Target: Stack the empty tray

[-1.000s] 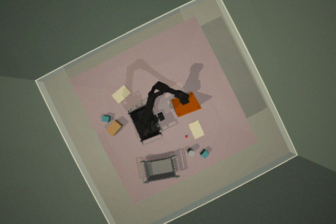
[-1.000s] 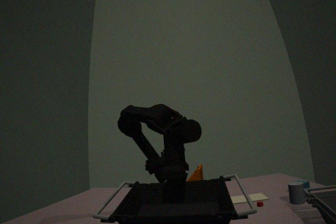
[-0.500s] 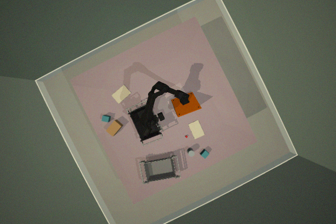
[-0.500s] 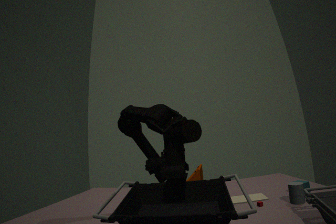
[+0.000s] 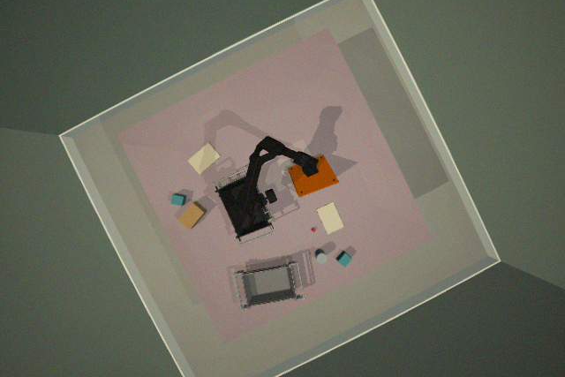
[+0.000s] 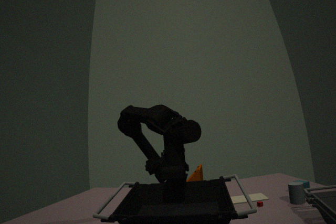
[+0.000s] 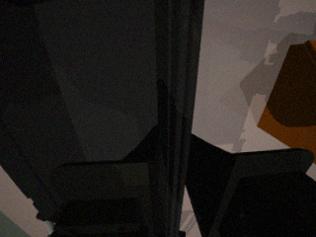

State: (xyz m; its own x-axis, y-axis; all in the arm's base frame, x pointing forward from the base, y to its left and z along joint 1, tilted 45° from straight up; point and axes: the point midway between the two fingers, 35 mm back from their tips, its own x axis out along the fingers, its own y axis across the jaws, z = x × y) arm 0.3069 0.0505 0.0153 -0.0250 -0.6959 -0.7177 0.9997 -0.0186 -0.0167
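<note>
Right now the black tray is 8 cm ahead of my gripper tip and 2 cm above it. Also, from my gripper tip: small red cube (28 cm to the left, 20 cm behind, 10 cm below); then grey cylinder (42 cm to the left, 17 cm behind, 7 cm below); then tan block (36 cm ahead, 8 cm below, 6 cm to the right).
</note>
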